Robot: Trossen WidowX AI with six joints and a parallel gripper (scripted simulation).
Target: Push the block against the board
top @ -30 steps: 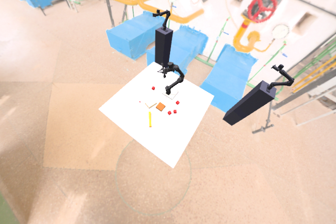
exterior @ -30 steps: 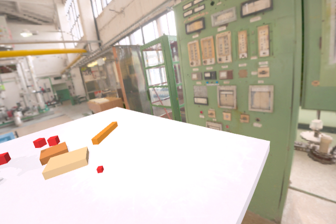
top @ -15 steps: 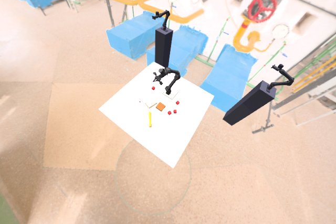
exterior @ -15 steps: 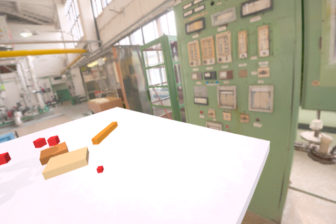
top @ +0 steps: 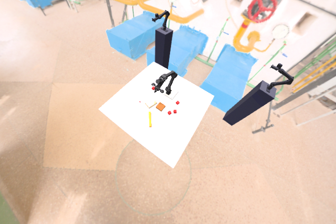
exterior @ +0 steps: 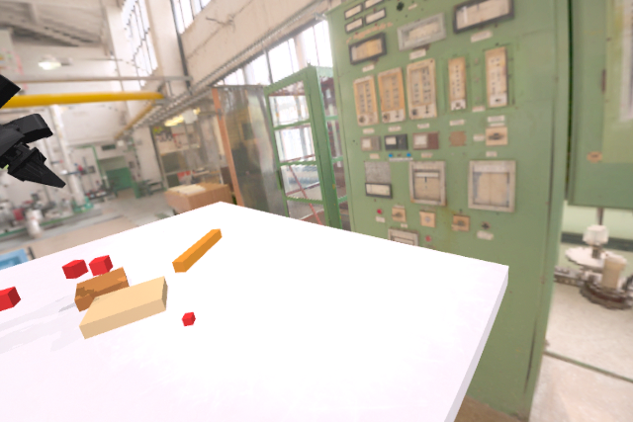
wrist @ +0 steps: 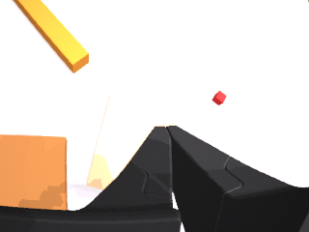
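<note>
The square block is 26 cm below my gripper tip, 11 cm to the left of it and 1 cm behind it. From my gripper tip the other things lie so: long orange-yellow bar 26 cm below, 24 cm ahead, 13 cm to the left; tan board 26 cm below, 4 cm ahead, 3 cm to the right.
</note>
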